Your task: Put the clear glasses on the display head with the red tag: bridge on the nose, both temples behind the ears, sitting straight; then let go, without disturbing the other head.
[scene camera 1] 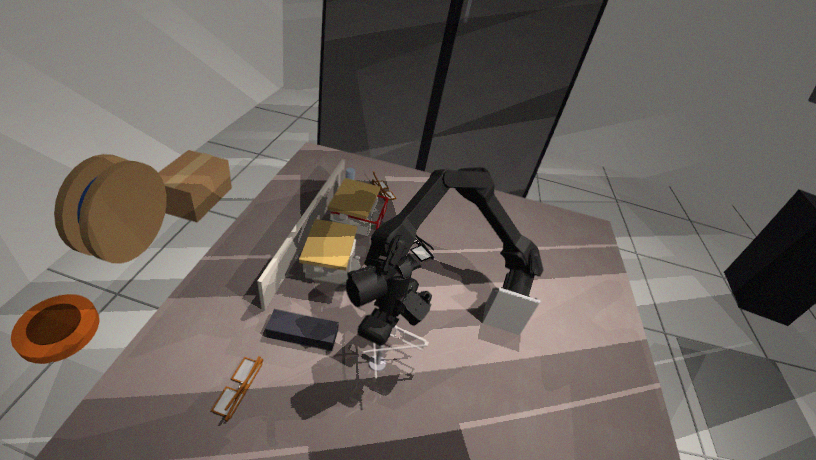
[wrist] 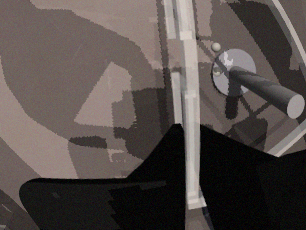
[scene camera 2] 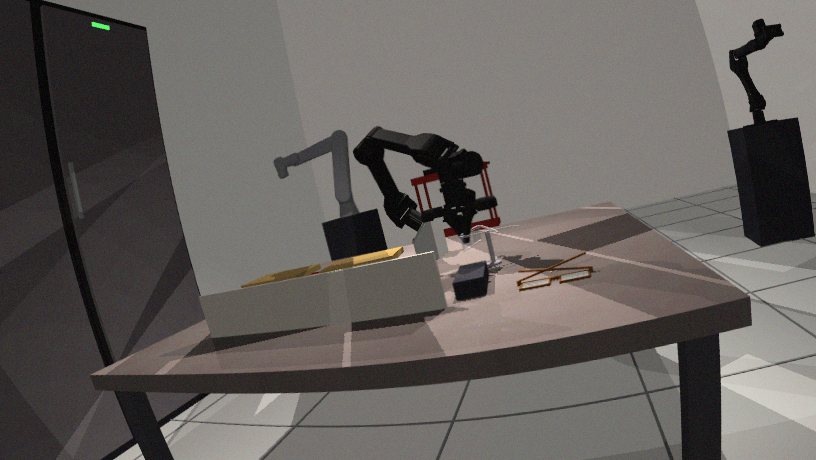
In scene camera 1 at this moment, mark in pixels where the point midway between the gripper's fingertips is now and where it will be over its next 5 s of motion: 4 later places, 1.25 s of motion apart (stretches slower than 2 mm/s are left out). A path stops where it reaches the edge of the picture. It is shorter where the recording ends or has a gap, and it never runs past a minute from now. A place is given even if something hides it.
My gripper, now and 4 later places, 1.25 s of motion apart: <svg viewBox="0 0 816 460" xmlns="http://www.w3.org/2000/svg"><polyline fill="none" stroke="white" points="385,328 392,329 400,331 401,318 372,319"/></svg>
